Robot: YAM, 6 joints.
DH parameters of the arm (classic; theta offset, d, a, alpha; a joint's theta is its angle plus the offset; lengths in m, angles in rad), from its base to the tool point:
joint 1: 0 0.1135 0.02 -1.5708
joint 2: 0 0 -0.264 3.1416
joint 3: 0.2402 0 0.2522 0
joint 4: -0.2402 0 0.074 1.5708
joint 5: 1.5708 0 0 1.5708
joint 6: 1.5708 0.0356 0 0
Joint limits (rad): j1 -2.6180..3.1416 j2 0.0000..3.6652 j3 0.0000..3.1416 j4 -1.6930..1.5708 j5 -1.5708..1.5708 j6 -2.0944..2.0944
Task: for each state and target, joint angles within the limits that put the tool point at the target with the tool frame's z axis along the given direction. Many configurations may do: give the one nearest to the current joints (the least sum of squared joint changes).
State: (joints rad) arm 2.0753 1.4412 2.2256 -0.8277 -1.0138 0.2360
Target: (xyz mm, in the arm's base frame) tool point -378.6 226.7 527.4 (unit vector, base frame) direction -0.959 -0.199 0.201
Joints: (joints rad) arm 2.5453 2.0644 2.4777 -0.1266 -0.7801 0.2360
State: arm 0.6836 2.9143 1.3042 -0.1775 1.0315 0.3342
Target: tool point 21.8 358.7 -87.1 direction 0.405 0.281 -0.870
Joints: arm 1.5496 2.5855 1.1023 0.2337 0.4104 0.3342
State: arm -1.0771 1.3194 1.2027 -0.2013 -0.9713 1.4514
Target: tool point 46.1 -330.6 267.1 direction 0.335 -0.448 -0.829
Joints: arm -1.4626 1.5999 1.2931 -0.7377 -0.2886 1.4514
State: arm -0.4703 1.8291 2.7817 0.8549 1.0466 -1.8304
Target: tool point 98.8 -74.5 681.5 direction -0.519 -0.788 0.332
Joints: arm -0.3772 1.7380 2.6639 1.1699 1.1771 -1.8304
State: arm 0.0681 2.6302 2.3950 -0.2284 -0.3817 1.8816
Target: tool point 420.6 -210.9 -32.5 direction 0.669 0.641 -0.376
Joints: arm -0.5323 2.6688 1.5677 0.1192 -1.1016 1.8816
